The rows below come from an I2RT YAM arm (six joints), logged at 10 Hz.
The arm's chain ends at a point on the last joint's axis. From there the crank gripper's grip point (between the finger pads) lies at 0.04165 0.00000 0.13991 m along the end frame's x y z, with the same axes.
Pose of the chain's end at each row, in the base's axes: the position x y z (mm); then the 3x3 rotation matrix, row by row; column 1 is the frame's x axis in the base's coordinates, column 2 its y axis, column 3 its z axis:
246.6, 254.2, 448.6; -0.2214, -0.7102, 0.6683; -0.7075, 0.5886, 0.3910; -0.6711, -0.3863, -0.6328
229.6, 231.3, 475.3; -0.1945, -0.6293, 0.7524; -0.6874, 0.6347, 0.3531; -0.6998, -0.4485, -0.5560
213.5, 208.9, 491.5; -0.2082, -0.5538, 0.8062; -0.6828, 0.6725, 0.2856; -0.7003, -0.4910, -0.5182
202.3, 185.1, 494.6; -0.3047, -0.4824, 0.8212; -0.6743, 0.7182, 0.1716; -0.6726, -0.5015, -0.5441
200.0, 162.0, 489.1; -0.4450, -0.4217, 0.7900; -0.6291, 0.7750, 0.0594; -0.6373, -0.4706, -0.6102
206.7, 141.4, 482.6; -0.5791, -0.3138, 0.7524; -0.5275, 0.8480, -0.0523; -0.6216, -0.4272, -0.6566
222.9, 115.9, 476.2; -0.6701, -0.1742, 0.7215; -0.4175, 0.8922, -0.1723; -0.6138, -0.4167, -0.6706
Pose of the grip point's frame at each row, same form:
330.9, 279.4, 332.1; -0.2214, -0.7102, 0.6683; -0.7075, 0.5886, 0.3910; -0.6711, -0.3863, -0.6328
326.8, 252.1, 368.4; -0.1945, -0.6293, 0.7524; -0.6874, 0.6347, 0.3531; -0.6998, -0.4485, -0.5560
317.6, 220.4, 389.8; -0.2082, -0.5538, 0.8062; -0.6828, 0.6725, 0.2856; -0.7003, -0.4910, -0.5182
304.5, 181.0, 390.5; -0.3047, -0.4824, 0.8212; -0.6743, 0.7182, 0.1716; -0.6726, -0.5015, -0.5441
292.0, 144.1, 377.2; -0.4450, -0.4217, 0.7900; -0.6291, 0.7750, 0.0594; -0.6373, -0.4706, -0.6102
287.8, 112.1, 364.8; -0.5791, -0.3138, 0.7524; -0.5275, 0.8480, -0.0523; -0.6216, -0.4272, -0.6566
295.9, 74.4, 356.8; -0.6701, -0.1742, 0.7215; -0.4175, 0.8922, -0.1723; -0.6138, -0.4167, -0.6706

